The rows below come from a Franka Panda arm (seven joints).
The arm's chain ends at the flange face. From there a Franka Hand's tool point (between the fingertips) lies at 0.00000 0.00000 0.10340 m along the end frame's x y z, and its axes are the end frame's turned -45 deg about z.
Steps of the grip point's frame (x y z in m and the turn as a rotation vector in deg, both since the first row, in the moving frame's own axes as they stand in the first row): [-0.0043 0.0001 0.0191 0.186 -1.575 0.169]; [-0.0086 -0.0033 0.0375 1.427 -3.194 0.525]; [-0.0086 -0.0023 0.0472 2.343 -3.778 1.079]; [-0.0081 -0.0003 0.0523 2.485 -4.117 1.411]
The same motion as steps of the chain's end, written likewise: [-0.0007 0.0013 0.0191 -0.982 -1.245 0.169]; [-0.0025 0.0015 0.0377 -1.249 -3.268 0.525]; [0.0001 0.0027 0.0475 -1.015 -4.328 1.079]; [0.0025 0.0035 0.0527 -1.154 -4.668 1.411]
